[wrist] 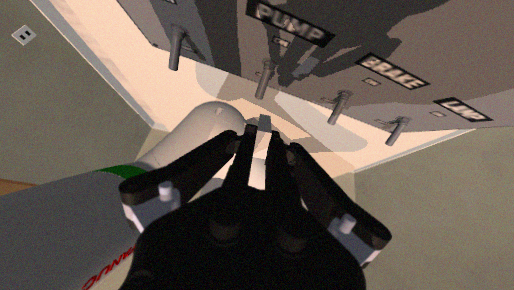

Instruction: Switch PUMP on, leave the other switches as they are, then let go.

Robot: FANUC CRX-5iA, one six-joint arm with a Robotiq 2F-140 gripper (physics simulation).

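Places are measured from the arm's base along level axes (x back, y right, z up), in millimetres.
Pixels of known places: gripper, between the fingertips: (263,124).
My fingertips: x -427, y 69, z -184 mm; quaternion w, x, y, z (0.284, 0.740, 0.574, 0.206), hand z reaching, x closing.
Ahead of a thing's pixels: the offset from my fingertips to its top centre. "spot": to the spot under its first point. Level surfaces: height alone.
The PUMP switch {spot: dx -38, dy -3, dz -44 mm} (263,81) is a grey lever on the panel, below its PUMP label {dx -108, dy +31, dz -37 mm} (290,23) and a small ON mark {spot: dx -86, dy +21, dz -51 mm} (280,42). Its tip points down in the view, away from the ON mark. The BRAKE switch {spot: dx +11, dy +105, dz -46 mm} (338,108), the LAMP switch {spot: dx +60, dy +213, dz -48 mm} (397,131) and a leftmost switch {spot: dx -88, dy -108, dz -46 mm} (175,48) point down in a similar way. The leftmost label is cut off. My gripper (263,124) is shut and holds nothing. Its fingertips show below the PUMP lever's tip, apart from it in the view. How far apart they are in depth I cannot tell.
The grey panel {dz -32 mm} (360,30) fills the upper right, with dark shadows across it. A white and grey arm part (195,127) with a green band is at the left, close to the fingers. A wall socket (24,35) is at the upper left. A pale surface lies behind the fingers.
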